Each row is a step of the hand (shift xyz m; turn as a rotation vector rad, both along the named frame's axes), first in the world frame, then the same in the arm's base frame.
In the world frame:
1: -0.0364 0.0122 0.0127 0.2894 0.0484 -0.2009
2: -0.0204 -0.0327 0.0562 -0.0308 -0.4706 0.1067
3: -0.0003 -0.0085 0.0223 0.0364 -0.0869 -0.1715
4: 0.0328 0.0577 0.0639 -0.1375 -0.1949 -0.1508
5: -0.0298 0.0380 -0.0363 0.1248 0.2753 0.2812
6: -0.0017 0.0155 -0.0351 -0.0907 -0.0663 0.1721
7: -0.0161 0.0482 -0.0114 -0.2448 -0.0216 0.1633
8: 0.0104 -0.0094 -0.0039 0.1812 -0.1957 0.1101
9: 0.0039 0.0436 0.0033 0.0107 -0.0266 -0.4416
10: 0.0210 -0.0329 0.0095 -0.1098 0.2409 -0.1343
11: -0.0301 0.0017 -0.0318 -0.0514 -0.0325 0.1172
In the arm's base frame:
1: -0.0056 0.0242 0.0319 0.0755 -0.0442 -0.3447
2: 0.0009 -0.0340 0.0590 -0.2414 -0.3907 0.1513
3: 0.0074 -0.0140 0.0179 -0.1302 -0.0299 -0.1430
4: 0.0896 0.0072 0.0203 -0.2803 -0.0321 -0.0024
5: -0.0142 0.0575 -0.0120 0.3963 0.0584 0.0998
6: -0.0116 0.0248 -0.0269 0.0076 -0.0630 0.1955
7: 0.0138 0.0501 -0.0033 -0.0559 0.0548 0.2845
8: -0.0021 -0.0115 -0.0087 0.0448 -0.2847 -0.0142
9: 0.0305 0.0312 -0.0048 -0.2618 0.1212 -0.3355
10: -0.0029 -0.0400 -0.0030 0.0084 0.2915 -0.0554
11: -0.0338 0.0275 -0.0044 0.0186 -0.0383 0.1250

